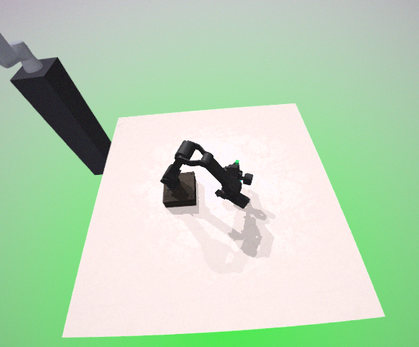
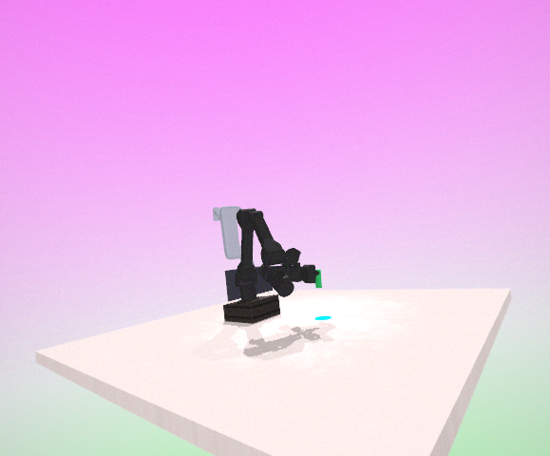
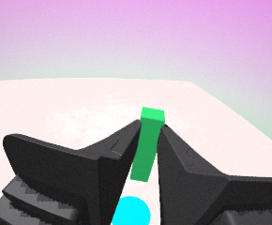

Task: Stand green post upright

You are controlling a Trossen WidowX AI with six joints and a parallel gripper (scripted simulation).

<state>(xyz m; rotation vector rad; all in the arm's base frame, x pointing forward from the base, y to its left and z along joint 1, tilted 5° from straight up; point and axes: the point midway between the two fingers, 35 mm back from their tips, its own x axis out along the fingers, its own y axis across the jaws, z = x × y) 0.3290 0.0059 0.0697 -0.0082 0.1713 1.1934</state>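
My gripper tip is now 160 mm above the cyan circle. Also, from my gripper tip: green post 20 mm below.
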